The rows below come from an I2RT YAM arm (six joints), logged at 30 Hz.
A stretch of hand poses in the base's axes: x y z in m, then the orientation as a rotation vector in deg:
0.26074 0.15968 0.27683 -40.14 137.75 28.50
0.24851 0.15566 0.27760 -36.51 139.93 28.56
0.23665 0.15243 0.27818 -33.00 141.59 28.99
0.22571 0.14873 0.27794 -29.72 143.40 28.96
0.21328 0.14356 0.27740 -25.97 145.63 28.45
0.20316 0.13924 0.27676 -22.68 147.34 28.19
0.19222 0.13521 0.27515 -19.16 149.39 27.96
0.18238 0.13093 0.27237 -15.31 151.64 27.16
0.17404 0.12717 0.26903 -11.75 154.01 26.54
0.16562 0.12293 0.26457 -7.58 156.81 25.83
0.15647 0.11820 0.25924 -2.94 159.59 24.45
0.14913 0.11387 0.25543 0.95 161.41 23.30
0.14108 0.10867 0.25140 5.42 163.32 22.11
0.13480 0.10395 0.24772 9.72 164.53 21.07
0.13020 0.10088 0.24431 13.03 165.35 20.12
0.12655 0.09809 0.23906 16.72 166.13 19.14
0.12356 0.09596 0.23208 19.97 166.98 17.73
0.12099 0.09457 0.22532 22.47 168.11 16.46
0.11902 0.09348 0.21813 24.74 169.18 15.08
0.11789 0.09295 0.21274 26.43 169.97 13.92
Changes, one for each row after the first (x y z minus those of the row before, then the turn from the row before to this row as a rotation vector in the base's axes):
-0.01223 -0.00402 0.00077 0.28 1.82 -2.68
-0.01186 -0.00323 0.00058 0.63 1.54 -2.45
-0.01094 -0.00370 -0.00024 0.21 1.61 -2.36
-0.01243 -0.00517 -0.00054 -0.14 1.93 -2.76
-0.01012 -0.00432 -0.00064 0.05 1.58 -2.34
-0.01094 -0.00403 -0.00161 0.02 1.98 -2.45
-0.00984 -0.00428 -0.00278 -0.36 2.12 -2.72
-0.00834 -0.00376 -0.00334 -0.32 2.34 -2.42
-0.00842 -0.00424 -0.00446 -0.37 2.86 -2.74
-0.00915 -0.00473 -0.00533 -0.76 2.87 -3.08
-0.00734 -0.00433 -0.00381 -0.56 2.00 -2.57
-0.00805 -0.00520 -0.00403 -0.53 2.25 -2.90
-0.00628 -0.00472 -0.00368 -0.38 1.66 -2.80
-0.00460 -0.00307 -0.00341 -0.39 1.23 -2.16
-0.00365 -0.00279 -0.00525 -0.36 1.31 -2.39
-0.00299 -0.00213 -0.00698 -0.68 1.36 -2.09
-0.00257 -0.00139 -0.00676 -0.61 1.55 -1.51
-0.00197 -0.00109 -0.00719 -0.69 1.48 -1.36
-0.00113 -0.00053 -0.00539 -0.59 1.12 -1.00

